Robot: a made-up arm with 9 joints.
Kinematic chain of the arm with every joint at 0, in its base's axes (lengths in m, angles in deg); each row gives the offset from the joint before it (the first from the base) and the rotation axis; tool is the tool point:
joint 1: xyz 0 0 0.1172 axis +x
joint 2: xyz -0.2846 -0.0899 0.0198 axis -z
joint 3: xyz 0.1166 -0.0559 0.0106 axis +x
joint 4: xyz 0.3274 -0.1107 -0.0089 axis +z
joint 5: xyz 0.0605 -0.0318 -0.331 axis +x
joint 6: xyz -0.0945 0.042 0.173 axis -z
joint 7: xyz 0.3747 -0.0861 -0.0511 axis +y
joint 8: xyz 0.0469 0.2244 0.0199 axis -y
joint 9: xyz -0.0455 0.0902 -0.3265 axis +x
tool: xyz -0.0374 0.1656 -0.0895
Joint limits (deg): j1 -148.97..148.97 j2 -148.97..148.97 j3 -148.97..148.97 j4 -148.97..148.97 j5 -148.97..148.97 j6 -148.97..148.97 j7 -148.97..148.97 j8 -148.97..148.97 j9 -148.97..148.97
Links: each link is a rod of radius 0.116 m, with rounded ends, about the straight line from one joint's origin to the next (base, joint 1, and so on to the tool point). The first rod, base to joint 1, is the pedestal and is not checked.
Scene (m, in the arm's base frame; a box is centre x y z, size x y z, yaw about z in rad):
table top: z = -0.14
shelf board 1: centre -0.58 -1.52 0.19 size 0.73 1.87 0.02 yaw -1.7
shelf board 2: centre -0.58 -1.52 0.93 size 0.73 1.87 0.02 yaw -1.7
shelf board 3: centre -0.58 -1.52 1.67 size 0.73 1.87 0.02 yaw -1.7
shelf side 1: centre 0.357 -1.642 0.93 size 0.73 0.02 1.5 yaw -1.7
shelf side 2: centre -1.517 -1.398 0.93 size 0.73 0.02 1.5 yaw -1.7
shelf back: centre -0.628 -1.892 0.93 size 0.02 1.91 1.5 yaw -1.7
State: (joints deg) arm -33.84 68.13 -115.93 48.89 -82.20 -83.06 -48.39 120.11 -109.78
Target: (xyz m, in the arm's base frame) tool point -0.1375 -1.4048 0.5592
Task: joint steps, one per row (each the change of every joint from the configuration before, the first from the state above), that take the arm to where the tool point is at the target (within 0.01 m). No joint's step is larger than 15 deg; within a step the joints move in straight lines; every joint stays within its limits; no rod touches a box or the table.
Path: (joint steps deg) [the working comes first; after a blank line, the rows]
Joints at the target: -16.01 20.64 -102.87 31.81 -101.09 -55.27 -28.58 102.90 -108.05
Straight joint move there: clear.

1: 4.46 -11.87 3.26 -4.27 -4.72 6.95 4.95 -4.30 0.43
2: 4.45 -11.88 3.27 -4.27 -4.73 6.94 4.95 -4.30 0.44
3: 4.46 -11.87 3.26 -4.27 -4.72 6.95 4.95 -4.30 0.43
4: 4.46 -11.87 3.27 -4.27 -4.72 6.95 4.96 -4.31 0.43

